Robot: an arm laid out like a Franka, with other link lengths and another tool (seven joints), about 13 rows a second.
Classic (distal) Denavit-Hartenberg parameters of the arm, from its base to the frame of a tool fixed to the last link. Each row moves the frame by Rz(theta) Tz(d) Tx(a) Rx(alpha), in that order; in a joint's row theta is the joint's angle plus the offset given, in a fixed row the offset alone. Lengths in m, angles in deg.
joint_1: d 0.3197, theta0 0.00, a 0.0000, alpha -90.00
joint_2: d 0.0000, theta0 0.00, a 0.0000, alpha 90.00
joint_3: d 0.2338, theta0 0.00, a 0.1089, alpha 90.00
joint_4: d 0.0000, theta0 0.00, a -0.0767, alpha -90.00
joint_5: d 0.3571, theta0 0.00, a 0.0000, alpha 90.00
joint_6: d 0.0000, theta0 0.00, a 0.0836, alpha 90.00
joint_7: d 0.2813, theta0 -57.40, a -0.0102, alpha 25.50
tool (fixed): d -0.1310, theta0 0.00, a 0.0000, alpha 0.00
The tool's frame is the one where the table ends.
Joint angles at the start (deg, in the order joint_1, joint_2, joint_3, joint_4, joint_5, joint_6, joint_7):
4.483, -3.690, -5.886, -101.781, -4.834, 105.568, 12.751
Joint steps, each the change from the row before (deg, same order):
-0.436, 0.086, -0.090, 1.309, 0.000, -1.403, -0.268
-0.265, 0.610, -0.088, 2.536, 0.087, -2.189, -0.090
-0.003, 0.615, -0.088, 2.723, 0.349, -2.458, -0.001
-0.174, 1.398, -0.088, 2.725, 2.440, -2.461, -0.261
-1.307, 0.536, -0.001, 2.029, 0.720, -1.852, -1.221
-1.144, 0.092, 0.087, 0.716, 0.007, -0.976, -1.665
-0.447, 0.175, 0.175, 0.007, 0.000, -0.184, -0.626
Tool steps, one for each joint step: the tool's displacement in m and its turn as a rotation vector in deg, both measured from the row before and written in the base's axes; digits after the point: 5 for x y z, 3 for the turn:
-0.00131, -0.00563, 0.00724, -0.047, 0.197, -0.377
-0.00005, -0.00386, 0.01061, 0.007, 0.260, -0.457
-0.00057, -0.00053, 0.01120, 0.287, 0.329, -0.311
0.00129, 0.00343, 0.00114, 2.304, 1.037, -0.233
-0.00148, -0.01094, 0.00704, 0.568, 0.355, -0.154
-0.00178, -0.00988, 0.00301, -0.118, 0.396, 0.580
0.00006, -0.00241, -0.00213, -0.037, 0.369, 0.348

